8 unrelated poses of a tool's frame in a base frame.
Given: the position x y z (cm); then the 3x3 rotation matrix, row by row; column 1 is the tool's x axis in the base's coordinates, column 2 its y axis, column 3 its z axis. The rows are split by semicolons.
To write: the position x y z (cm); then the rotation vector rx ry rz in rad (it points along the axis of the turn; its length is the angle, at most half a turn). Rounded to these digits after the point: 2 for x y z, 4 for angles.
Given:
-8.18, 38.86, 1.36; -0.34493, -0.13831, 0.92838; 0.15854, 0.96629, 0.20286; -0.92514, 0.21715, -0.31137
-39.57, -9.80, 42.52; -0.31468, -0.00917, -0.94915; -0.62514, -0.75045, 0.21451; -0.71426, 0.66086, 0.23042
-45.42, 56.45, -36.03; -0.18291, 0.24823, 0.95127; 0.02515, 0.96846, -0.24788; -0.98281, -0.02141, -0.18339
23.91, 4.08, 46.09; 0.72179, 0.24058, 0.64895; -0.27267, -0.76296, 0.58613; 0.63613, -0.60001, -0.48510
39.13, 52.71, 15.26; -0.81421, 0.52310, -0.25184; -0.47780, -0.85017, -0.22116; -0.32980, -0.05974, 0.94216
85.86, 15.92, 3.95; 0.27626, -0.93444, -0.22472; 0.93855, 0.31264, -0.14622; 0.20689, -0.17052, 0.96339
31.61, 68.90, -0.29; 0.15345, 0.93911, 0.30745; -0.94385, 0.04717, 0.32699; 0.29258, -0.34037, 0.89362
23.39, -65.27, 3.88; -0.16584, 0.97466, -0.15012; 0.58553, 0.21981, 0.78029; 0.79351, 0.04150, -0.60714
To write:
-8.18, 38.86, 1.36, 0.0146, 1.8988, 0.3041
-39.57, -9.80, 42.52, 1.5318, -0.8061, -2.1139
-45.42, 56.45, -36.03, 0.2046, 1.7476, -0.2016
23.91, 4.08, 46.09, -2.2383, 0.0242, -0.9685
39.13, 52.71, 15.26, 0.4141, 0.2000, -2.5674
85.86, 15.92, 3.95, -0.0163, -0.2899, 1.2579
31.61, 68.90, -0.29, -0.5090, 0.0113, -1.4361
23.39, -65.27, 3.88, -1.4424, -1.8423, -0.7597

